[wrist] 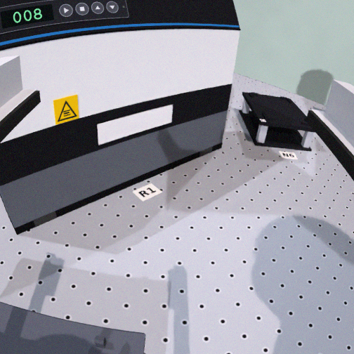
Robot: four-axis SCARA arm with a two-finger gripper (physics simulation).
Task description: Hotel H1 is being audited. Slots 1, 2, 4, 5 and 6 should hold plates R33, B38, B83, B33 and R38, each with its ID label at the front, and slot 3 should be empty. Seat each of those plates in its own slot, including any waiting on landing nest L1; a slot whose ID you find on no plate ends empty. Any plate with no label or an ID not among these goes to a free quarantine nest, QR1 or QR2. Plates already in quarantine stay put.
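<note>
My gripper (pixel 176 79) is open, with one finger at the left edge and one at the right edge of the wrist view. No plate shows between the fingers. The hotel H1, its slots, the landing nest L1 and the quarantine nests QR1 and QR2 do not show in this view. No plate with an ID label can be made out.
A white and dark machine (pixel 140 65) with a display reading 008 stands at the upper left, behind the R1 label (pixel 147 192). A black nest (pixel 277 110) stands at the right by the N6 label (pixel 288 155). Part of a dark grey platform (pixel 65 330) shows at the bottom left.
</note>
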